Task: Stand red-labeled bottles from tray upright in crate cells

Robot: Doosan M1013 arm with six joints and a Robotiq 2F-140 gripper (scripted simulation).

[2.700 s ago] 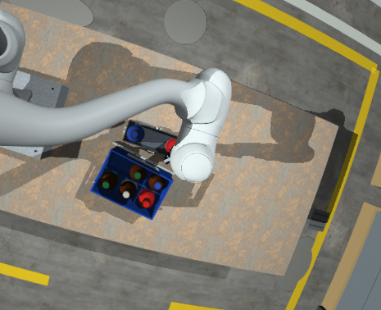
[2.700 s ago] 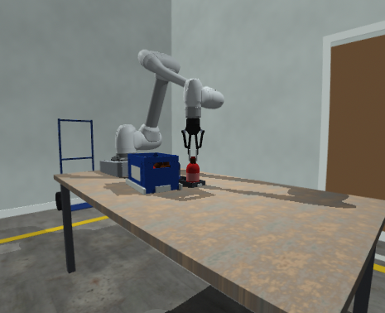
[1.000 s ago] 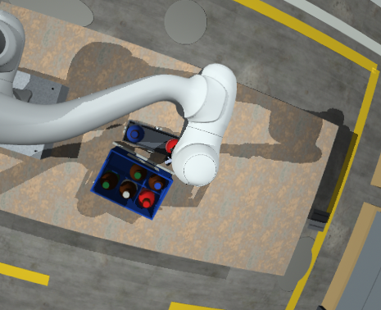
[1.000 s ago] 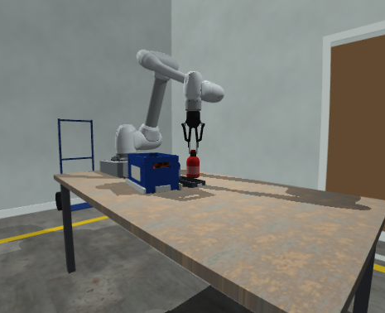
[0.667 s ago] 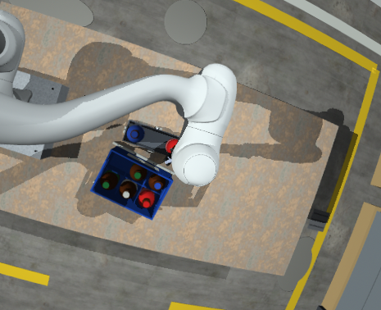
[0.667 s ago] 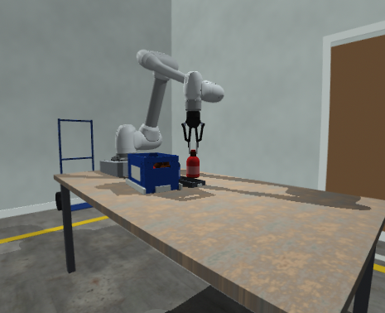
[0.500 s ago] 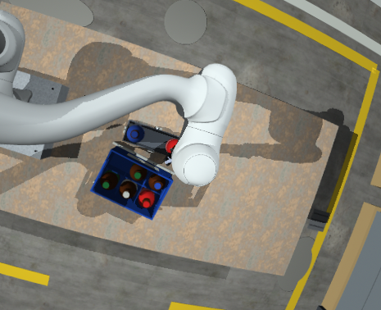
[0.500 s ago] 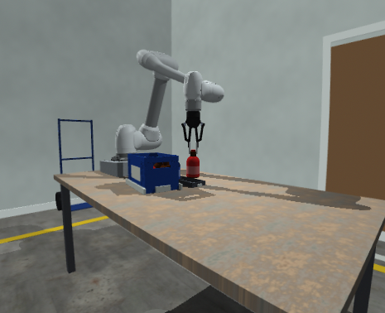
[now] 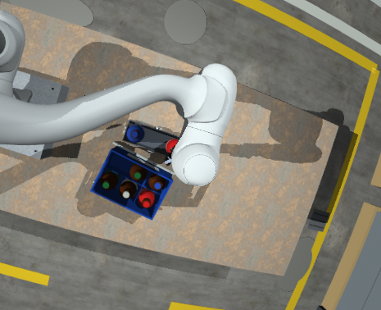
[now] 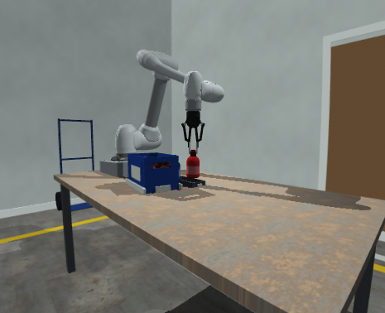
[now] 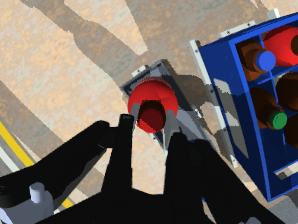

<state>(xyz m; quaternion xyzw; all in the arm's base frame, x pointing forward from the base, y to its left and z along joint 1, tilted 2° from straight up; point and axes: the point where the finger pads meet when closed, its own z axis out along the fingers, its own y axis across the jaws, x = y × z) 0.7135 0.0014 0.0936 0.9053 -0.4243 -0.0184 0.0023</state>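
Right now my hand is 9 cm above the red-labeled bottle. From my hand the other things lie so: blue-capped bottle: 17 cm behind, 2 cm to the left, 13 cm below; then dark tray: 9 cm behind, 1 cm to the left, 20 cm below; then blue crate: 14 cm behind, 18 cm to the right, 13 cm below.
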